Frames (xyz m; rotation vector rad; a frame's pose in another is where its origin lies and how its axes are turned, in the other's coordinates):
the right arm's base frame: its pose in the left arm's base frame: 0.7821 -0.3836 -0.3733 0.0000 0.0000 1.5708
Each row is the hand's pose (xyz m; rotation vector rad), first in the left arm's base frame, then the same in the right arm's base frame.
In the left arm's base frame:
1: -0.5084 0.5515 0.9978 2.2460 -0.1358 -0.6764
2: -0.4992 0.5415 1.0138 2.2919 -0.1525 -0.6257
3: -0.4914 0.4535 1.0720 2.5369 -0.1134 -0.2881
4: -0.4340 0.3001 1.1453 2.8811 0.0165 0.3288
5: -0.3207 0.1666 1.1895 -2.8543 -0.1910 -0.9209
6: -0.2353 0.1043 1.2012 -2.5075 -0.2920 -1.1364
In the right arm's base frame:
1: 0.9351 1.2905 1.3711 1.7474 -1.9723 -1.3735
2: 0.9251 1.2813 1.3871 1.7543 -2.0044 -1.2938
3: 0.8371 1.2735 1.4453 1.8675 -2.0422 -0.8160
4: 0.6837 1.2161 1.5186 1.9985 -1.9758 -0.0162
5: 0.5502 1.1028 1.5628 2.0334 -1.7783 0.7519
6: 0.4879 1.0174 1.5745 2.0141 -1.5939 1.1936

